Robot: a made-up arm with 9 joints. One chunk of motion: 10 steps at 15 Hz.
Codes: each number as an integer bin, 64 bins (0 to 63) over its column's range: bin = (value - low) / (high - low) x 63, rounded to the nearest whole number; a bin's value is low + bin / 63 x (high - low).
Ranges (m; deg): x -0.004..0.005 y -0.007..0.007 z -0.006..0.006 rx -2..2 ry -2.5..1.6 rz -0.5..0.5
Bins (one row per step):
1: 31 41 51 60 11 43
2: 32 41 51 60 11 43
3: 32 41 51 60 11 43
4: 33 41 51 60 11 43
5: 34 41 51 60 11 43
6: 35 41 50 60 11 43
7: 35 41 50 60 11 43
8: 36 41 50 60 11 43
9: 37 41 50 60 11 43
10: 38 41 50 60 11 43
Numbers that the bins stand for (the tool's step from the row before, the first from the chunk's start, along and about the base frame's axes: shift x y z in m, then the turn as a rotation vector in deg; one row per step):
1: 0.00043 0.00211 0.00371 1.810 -1.784 0.183
2: 0.00057 0.00211 0.00371 1.810 -1.784 0.183
3: 0.00057 0.00211 0.00371 1.810 -1.784 0.183
4: 0.00071 0.00211 0.00371 1.810 -1.784 0.183
5: 0.00086 0.00211 0.00371 1.810 -1.784 0.183
6: 0.00100 0.00211 0.00352 1.810 -1.784 0.183
7: 0.00100 0.00211 0.00352 1.810 -1.784 0.183
8: 0.00114 0.00211 0.00352 1.810 -1.784 0.183
9: 0.00129 0.00211 0.00352 1.810 -1.784 0.183
10: 0.00143 0.00211 0.00352 1.810 -1.784 0.183

